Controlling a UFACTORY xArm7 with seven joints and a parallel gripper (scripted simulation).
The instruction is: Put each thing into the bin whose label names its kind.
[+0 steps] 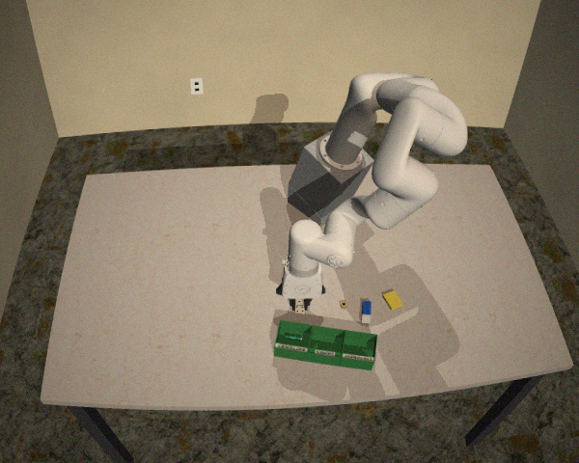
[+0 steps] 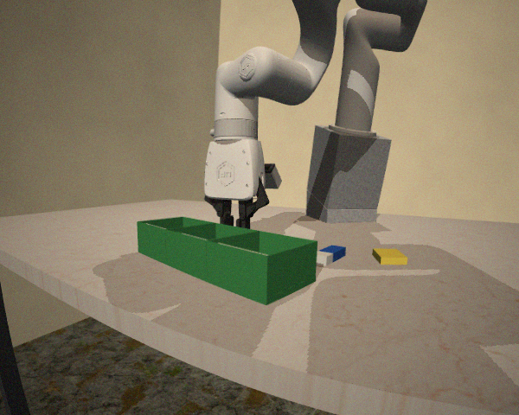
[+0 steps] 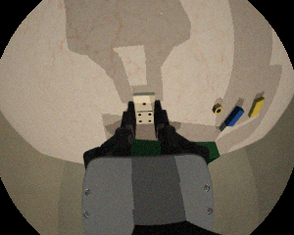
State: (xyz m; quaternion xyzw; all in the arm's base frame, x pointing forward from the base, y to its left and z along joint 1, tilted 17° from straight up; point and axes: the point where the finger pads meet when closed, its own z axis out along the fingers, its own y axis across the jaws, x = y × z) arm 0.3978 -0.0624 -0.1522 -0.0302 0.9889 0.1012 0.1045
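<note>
My hand is 30 mm past the yellow block, 260 mm to the right of it and 20 mm above it. The rest, counted from my hand: brown piece (10 mm behind, 120 mm to the left, 20 mm below); white domino (20 mm below); green stick (110 mm ahead, 10 mm to the right, 10 mm below).
</note>
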